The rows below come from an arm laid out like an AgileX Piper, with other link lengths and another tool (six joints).
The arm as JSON. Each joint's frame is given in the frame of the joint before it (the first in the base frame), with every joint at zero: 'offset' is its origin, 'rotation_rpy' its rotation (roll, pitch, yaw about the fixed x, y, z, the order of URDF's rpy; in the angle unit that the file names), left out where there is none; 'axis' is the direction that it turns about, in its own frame. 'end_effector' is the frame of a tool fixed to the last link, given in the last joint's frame.
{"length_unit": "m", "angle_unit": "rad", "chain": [
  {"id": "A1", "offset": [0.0, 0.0, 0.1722], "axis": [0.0, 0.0, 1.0]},
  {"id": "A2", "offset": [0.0, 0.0, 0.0], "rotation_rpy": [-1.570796, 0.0, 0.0], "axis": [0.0, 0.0, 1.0]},
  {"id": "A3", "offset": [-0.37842, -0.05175, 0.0], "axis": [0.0, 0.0, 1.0]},
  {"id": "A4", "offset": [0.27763, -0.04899, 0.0], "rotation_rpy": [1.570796, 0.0, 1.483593], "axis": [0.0, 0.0, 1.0]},
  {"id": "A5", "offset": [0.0, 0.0, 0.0], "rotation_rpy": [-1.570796, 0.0, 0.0], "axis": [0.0, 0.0, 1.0]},
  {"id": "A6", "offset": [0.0, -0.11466, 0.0], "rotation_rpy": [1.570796, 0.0, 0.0], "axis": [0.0, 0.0, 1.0]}
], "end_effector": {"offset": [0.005, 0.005, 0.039], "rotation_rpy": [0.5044, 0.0, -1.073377]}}
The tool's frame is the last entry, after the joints.
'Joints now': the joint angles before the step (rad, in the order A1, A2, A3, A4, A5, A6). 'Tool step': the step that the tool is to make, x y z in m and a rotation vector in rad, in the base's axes. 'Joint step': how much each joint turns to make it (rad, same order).
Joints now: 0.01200, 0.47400, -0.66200, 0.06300, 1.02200, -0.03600
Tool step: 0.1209, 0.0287, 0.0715, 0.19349, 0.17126, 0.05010
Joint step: -0.00032, 0.46492, -0.33808, 0.20219, 0.04324, -0.00130
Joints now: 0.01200, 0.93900, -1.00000, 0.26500, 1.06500, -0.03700
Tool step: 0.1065, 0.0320, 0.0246, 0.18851, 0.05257, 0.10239
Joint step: 0.00097, 0.31796, -0.23914, 0.24596, 0.00416, -0.09693
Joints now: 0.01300, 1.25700, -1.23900, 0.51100, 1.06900, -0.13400
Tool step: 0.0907, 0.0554, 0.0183, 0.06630, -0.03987, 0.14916
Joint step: 0.11604, 0.26804, -0.28805, 0.08597, -0.00602, -0.04195
